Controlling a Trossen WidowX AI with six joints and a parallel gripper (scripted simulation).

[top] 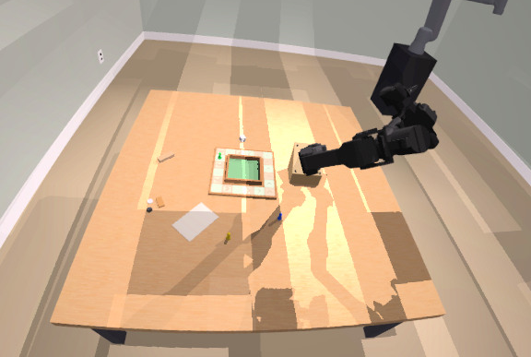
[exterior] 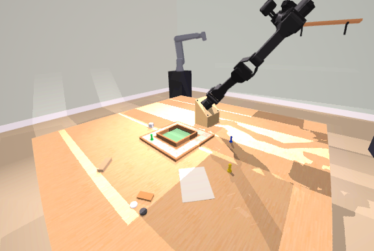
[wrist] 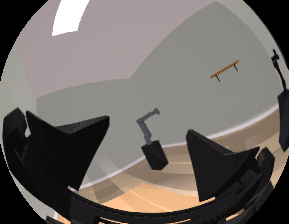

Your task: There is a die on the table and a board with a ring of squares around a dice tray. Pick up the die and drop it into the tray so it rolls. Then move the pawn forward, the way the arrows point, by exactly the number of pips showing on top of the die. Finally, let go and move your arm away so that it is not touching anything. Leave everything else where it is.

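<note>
Right now the grey die is 61 cm below my gripper tip, 54 cm to the right of it and 38 cm ahead of it. Also, from my gripper tip: dice tray: 61 cm below, 39 cm ahead, 32 cm to the right; then yellow pawn: 60 cm below, 47 cm ahead, 1 cm to the left; then blue pawn: 60 cm below, 27 cm ahead, 7 cm to the right.
</note>
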